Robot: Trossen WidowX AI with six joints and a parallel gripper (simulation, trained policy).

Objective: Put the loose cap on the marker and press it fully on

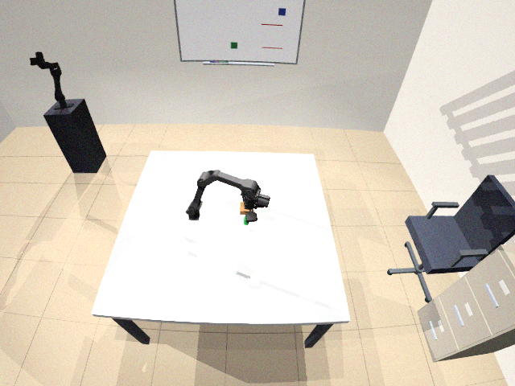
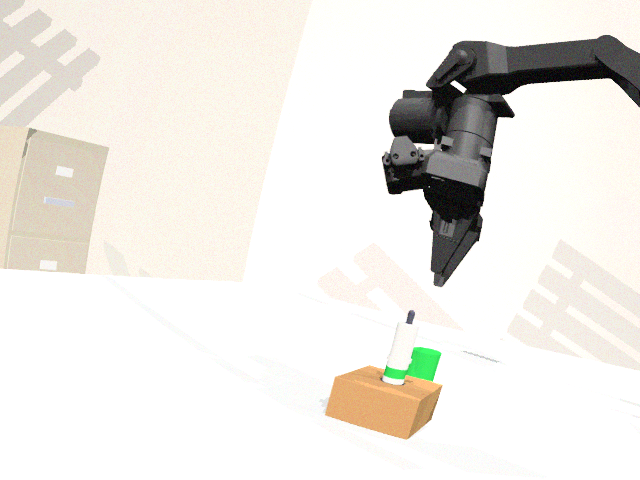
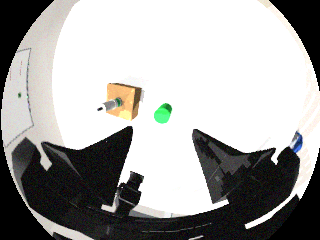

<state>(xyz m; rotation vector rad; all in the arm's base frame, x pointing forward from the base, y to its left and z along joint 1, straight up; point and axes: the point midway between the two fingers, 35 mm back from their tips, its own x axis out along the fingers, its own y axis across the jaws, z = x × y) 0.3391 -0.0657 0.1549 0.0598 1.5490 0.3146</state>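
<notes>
Right now my gripper tip is 1 cm past the green cap, 1 cm to the right of it and 10 cm above it. From my gripper tip the other things lie so: white marker (2 cm behind, 12 cm to the left, 5 cm below); then orange holder block (2 cm behind, 12 cm to the left, 10 cm below).
</notes>
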